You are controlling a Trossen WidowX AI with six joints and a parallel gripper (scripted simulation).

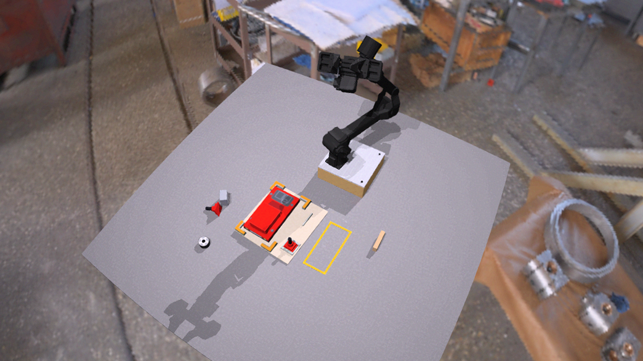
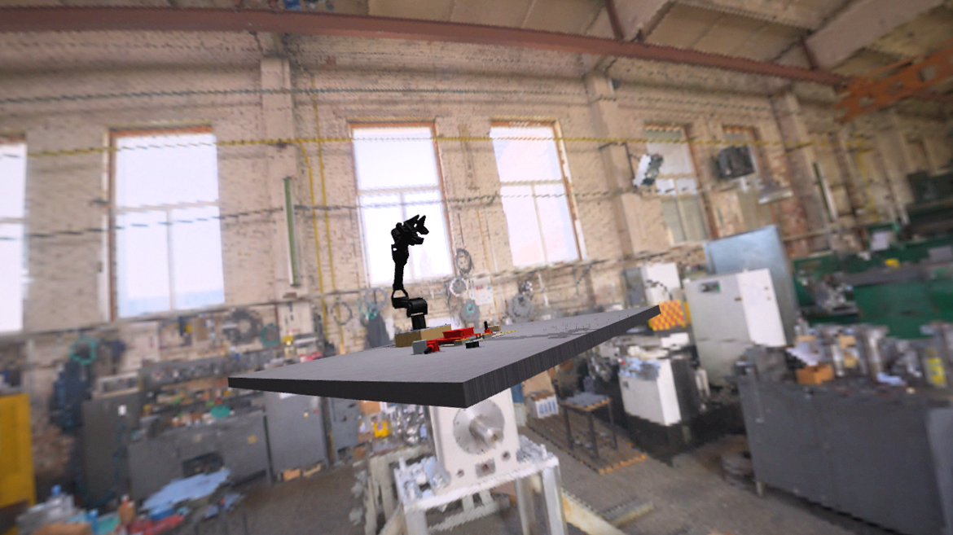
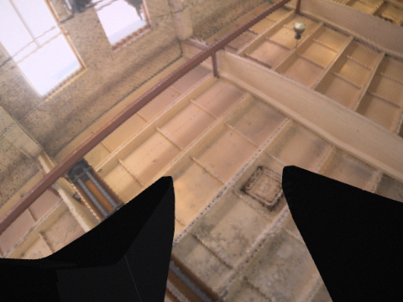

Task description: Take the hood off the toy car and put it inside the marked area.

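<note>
The red hood lies 260 mm ahead of my gripper tip, 110 mm to the right of it and 540 mm below it. Round my gripper tip: white wheel: 460 mm ahead, 230 mm to the right, 570 mm below; wooden block: 80 mm ahead, 250 mm to the left, 560 mm below.
</note>
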